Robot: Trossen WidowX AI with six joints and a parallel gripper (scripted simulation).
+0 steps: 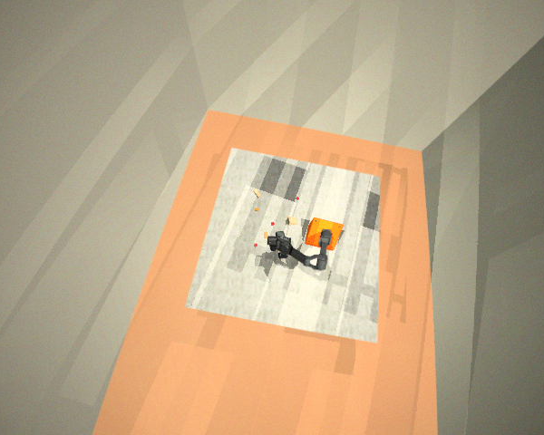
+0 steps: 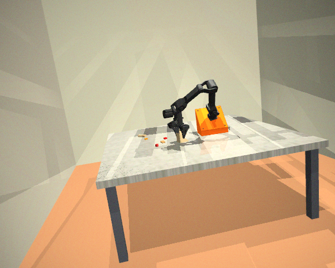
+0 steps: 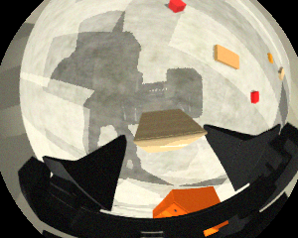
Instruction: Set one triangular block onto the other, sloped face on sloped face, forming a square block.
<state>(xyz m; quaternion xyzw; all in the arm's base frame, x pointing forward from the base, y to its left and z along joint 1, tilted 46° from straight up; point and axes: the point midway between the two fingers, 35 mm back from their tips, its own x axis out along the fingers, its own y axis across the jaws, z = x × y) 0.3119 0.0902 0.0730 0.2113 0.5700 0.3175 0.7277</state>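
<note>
My gripper tip is now 1 cm above the tan triangular block. Round my gripper tip: yellow piece (21 cm ahead, 28 cm to the right, 3 cm below); then flat tan piece (22 cm ahead, 42 cm to the right, 2 cm below).
</note>
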